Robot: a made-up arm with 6 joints.
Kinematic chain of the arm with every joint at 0, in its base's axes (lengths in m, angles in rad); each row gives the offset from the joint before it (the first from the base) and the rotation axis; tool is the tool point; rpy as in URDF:
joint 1: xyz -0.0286 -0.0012 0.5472 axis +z
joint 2: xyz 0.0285 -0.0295 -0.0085 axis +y
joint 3: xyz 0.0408 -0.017 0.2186 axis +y
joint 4: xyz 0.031 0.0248 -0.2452 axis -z
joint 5: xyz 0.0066 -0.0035 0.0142 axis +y
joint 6: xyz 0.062 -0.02 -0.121 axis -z
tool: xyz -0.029 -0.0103 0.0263 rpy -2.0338 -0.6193 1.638
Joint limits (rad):
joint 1: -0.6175..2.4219
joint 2: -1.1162..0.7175
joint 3: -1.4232..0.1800
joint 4: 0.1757..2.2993
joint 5: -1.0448..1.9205
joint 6: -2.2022..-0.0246
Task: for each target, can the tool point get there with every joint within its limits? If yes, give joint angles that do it. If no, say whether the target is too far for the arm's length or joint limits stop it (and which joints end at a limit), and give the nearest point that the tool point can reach.
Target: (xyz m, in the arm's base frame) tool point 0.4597 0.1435 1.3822
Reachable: no: too far | nearest point 0.2279 0.0748 0.9568 | short by 0.489 m
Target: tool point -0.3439 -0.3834 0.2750
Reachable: no: joint limits stop it (at a limit: joint 1, joint 2, joint 6) | nearest point -0.0716 -0.1532 0.4242 | short by 0.387 m
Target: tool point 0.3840 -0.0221 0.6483
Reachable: yes | joints 0.0880 0.0078 -1.2716 0.5050 0.8580 -1.9509
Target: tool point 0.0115 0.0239 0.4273
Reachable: yes | joints 1.2804 0.0688 0.0417 0.9802 0.5990 -0.2777
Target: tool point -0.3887 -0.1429 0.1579
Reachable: no: joint limits stop it (at a limit: joint 1, joint 2, joint 6) | nearest point -0.2217 0.0629 0.3611 | short by 0.334 m
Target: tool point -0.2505 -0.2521 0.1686
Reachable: no: joint limits stop it (at a limit: joint 1, joint 2, joint 6) | nearest point -0.0477 -0.1351 0.3763 | short by 0.313 m
